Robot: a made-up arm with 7 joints. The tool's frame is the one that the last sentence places.
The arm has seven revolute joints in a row. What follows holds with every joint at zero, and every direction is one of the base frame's. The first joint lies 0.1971 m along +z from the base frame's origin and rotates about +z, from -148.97 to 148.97 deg. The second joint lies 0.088 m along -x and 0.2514 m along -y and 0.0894 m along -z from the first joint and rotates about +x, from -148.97 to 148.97 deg. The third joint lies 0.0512 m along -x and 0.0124 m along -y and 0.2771 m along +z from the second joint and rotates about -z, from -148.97 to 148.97 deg. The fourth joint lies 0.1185 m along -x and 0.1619 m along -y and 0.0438 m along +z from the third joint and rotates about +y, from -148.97 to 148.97 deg. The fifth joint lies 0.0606 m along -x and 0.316 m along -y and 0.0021 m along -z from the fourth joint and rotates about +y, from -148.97 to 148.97 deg. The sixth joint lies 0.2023 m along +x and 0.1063 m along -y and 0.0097 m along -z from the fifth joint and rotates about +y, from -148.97 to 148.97 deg. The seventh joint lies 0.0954 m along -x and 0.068 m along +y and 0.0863 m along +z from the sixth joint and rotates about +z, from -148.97 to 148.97 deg. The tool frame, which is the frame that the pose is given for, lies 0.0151 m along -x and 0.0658 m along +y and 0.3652 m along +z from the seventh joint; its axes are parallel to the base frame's.
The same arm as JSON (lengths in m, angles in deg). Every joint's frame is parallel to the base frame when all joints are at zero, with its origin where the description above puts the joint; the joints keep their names.
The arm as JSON. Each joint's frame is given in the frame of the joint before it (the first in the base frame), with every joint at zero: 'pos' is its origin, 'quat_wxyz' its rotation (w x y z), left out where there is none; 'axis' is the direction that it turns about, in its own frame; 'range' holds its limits. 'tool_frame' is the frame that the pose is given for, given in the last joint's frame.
{"length_unit": "m", "angle_unit": "deg", "joints": [{"joint": "joint 1", "pos": [0.0, 0.0, 0.1971], "axis": [0.0, 0.0, 1.0], "range": [-148.97, 148.97]}, {"joint": "joint 2", "pos": [-0.088, -0.2514, -0.0894], "axis": [1.0, 0.0, 0.0], "range": [-148.97, 148.97]}, {"joint": "joint 3", "pos": [-0.0512, -0.0124, 0.2771], "axis": [0.0, 0.0, -1.0], "range": [-148.97, 148.97]}, {"joint": "joint 4", "pos": [-0.1185, -0.1619, 0.0438], "axis": [0.0, 1.0, 0.0], "range": [-148.97, 148.97]}, {"joint": "joint 5", "pos": [-0.0606, -0.316, -0.0021], "axis": [0.0, 1.0, 0.0], "range": [-148.97, 148.97]}, {"joint": "joint 6", "pos": [0.2023, -0.1063, -0.0097], "axis": [0.0, 1.0, 0.0], "range": [-148.97, 148.97]}, {"joint": "joint 7", "pos": [-0.0954, 0.068, 0.0863], "axis": [0.0, 0.0, 1.0], "range": [-148.97, 148.97]}], "tool_frame": {"pos": [-0.0151, 0.0658, 0.3652]}}
